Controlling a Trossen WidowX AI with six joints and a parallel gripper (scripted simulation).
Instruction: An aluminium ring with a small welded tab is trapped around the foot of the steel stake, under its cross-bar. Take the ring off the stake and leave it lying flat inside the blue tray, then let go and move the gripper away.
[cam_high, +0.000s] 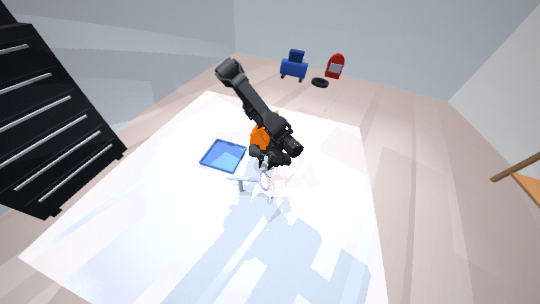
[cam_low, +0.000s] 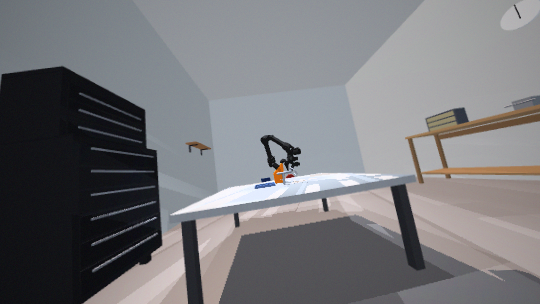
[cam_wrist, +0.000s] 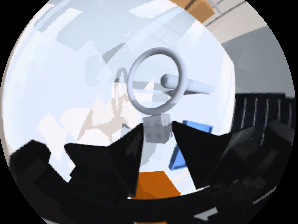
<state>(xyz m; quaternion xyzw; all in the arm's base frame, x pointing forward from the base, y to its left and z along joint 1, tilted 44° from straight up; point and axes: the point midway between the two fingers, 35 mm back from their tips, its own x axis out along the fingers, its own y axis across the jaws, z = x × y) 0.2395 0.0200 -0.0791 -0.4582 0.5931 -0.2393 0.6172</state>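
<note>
The blue tray lies 100 mm behind my gripper tip, 240 mm to the right of it and 100 mm below it. Also, from my gripper tip: aluminium ring (50 mm ahead, 10 mm to the left).
</note>
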